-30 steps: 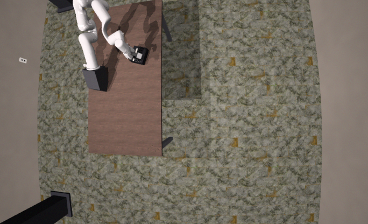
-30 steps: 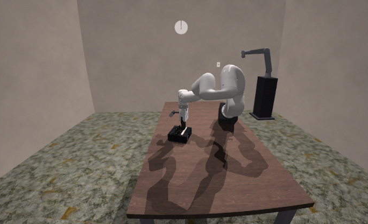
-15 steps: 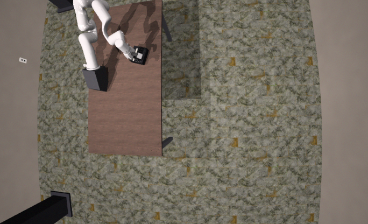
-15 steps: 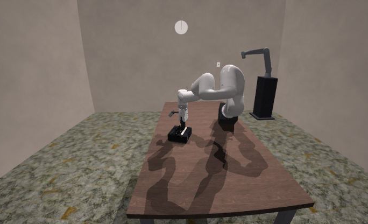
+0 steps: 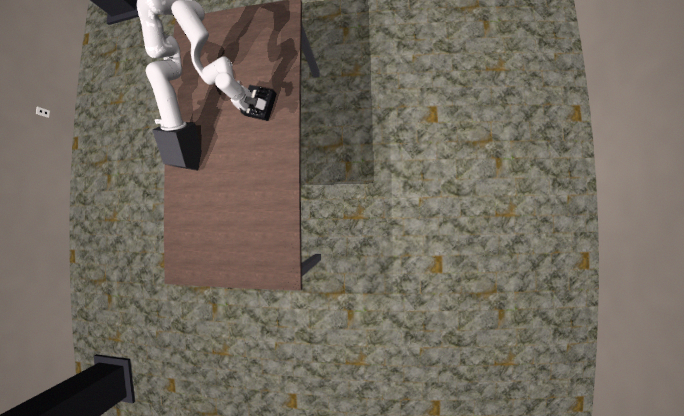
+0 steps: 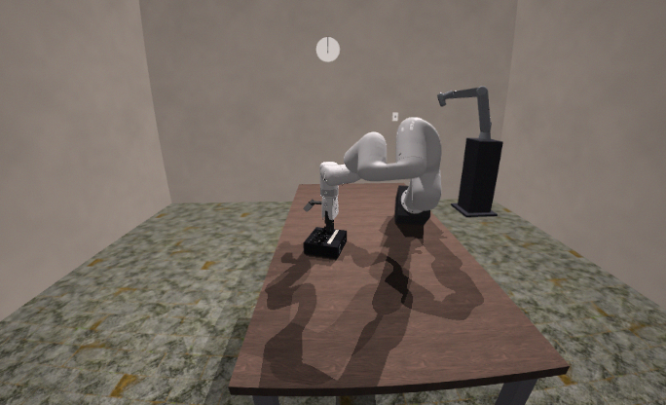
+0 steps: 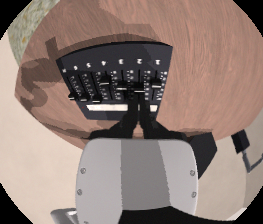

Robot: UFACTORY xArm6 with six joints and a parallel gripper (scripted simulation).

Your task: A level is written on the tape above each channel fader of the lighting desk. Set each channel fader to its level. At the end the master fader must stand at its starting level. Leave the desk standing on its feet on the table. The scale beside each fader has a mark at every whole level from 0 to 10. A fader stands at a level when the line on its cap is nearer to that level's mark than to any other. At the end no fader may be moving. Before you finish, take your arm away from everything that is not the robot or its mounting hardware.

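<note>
My gripper is now 3 cm short of the fader cap, 1 cm to the right of it and 1 cm above it.
</note>
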